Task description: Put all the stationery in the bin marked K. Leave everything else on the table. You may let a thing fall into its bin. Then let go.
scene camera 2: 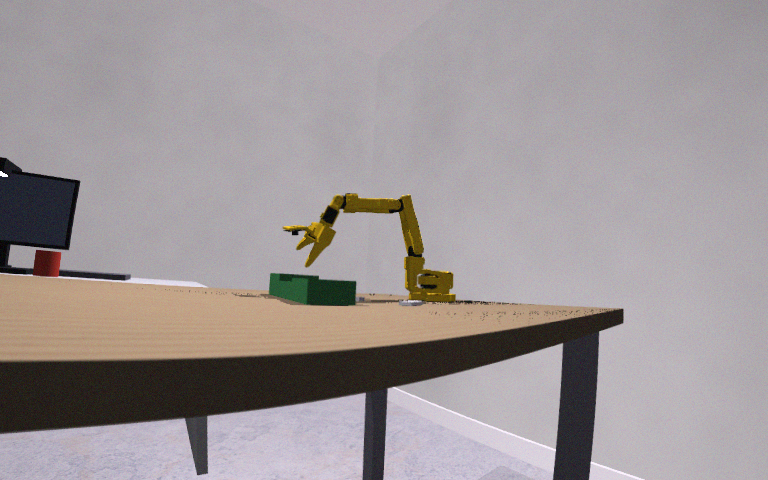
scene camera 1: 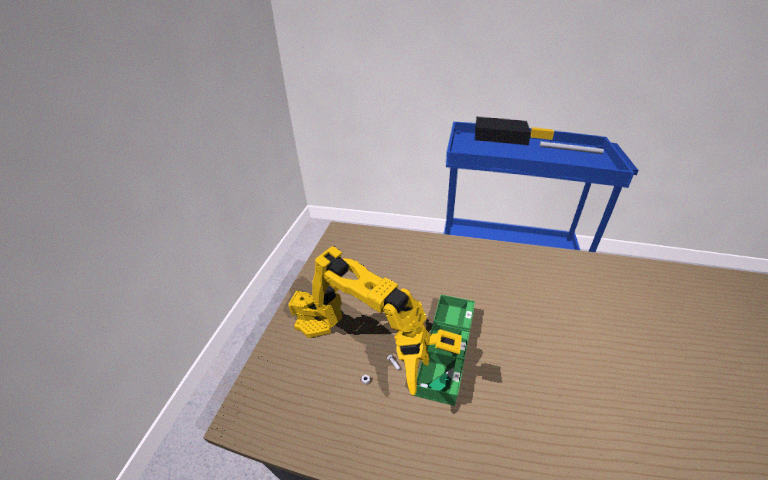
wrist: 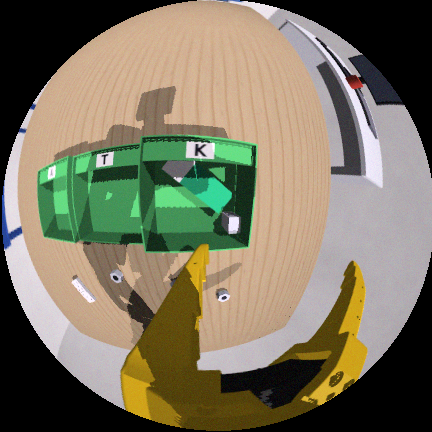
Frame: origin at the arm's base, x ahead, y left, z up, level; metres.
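Where they show: hand at its tool point: (scene camera 2: 306, 265) (scene camera 1: 426, 364) (wrist: 208, 251); arm's base at its link origin: (scene camera 2: 425, 300) (scene camera 1: 324, 321).
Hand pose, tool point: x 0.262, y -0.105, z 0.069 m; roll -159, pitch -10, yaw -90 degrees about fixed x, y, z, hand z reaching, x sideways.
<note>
Each offset is from my tool point to the top centre of the thing. "spot": to the spot under its first point. Level surfaces: height alone.
The bin marked K @(spot: 0.060 m ahead, 0.021 m right, 0.027 m down) (wrist: 227, 152) (scene camera 1: 436, 396) is the nearest of three joined green bins in scene camera 1. Inside it lie a teal block-like thing @(0.040 m ahead, 0.001 m right, 0.049 m down) (wrist: 217, 195) (scene camera 1: 438, 383), a grey piece @(spot: 0.051 m ahead, 0.017 m left, 0.049 m down) (wrist: 177, 169) by its upper end in the wrist view, and a small white block @(0.001 m ahead, 0.029 m right, 0.037 m down) (wrist: 231, 223) (scene camera 1: 423, 385) in a corner. My gripper (wrist: 279, 256) (scene camera 2: 303, 257) is open and empty, above the K bin's near side; its jaws stand wide apart in the wrist view. A bolt (scene camera 1: 393, 362) (wrist: 116, 276) and a nut @(0.120 m back, 0.025 m right, 0.060 m down) (scene camera 1: 365, 379) (wrist: 223, 295) lie on the table outside the bins.
The bin marked T @(0.035 m ahead, 0.085 m left, 0.022 m down) (wrist: 127, 154) joins K, and the bin marked A @(spot: 0.070 m ahead, 0.139 m left, 0.034 m down) (wrist: 62, 169) (scene camera 1: 454, 311) stands beyond it. A white dotted strip @(0.111 m back, 0.222 m left, 0.061 m down) (wrist: 83, 290) lies on the table @(0.069 m down) (scene camera 1: 594, 367). A blue cart (scene camera 1: 538, 164) stands behind the table.
</note>
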